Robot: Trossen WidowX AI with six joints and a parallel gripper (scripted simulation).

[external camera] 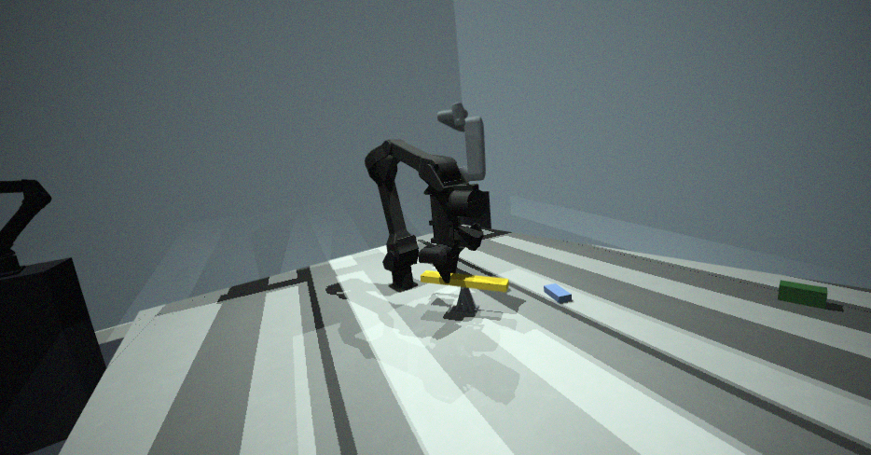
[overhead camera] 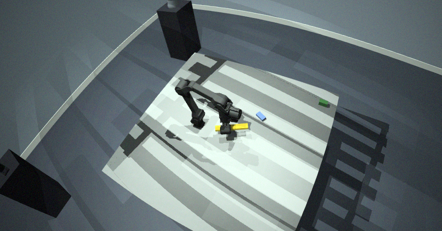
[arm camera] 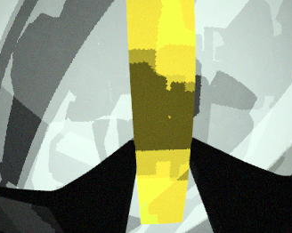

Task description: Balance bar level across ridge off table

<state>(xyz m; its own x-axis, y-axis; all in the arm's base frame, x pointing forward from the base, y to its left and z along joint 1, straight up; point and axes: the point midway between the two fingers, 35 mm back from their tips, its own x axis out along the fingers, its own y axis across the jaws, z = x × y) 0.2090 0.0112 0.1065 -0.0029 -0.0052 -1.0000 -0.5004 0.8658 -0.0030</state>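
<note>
My gripper tip is 3 cm short of the yellow bar and 2 cm to the right of it. Also, from my gripper tip: green block: 53 cm ahead, 49 cm to the left, 6 cm below; then blue block: 21 cm to the left, 14 cm ahead, 6 cm below.
</note>
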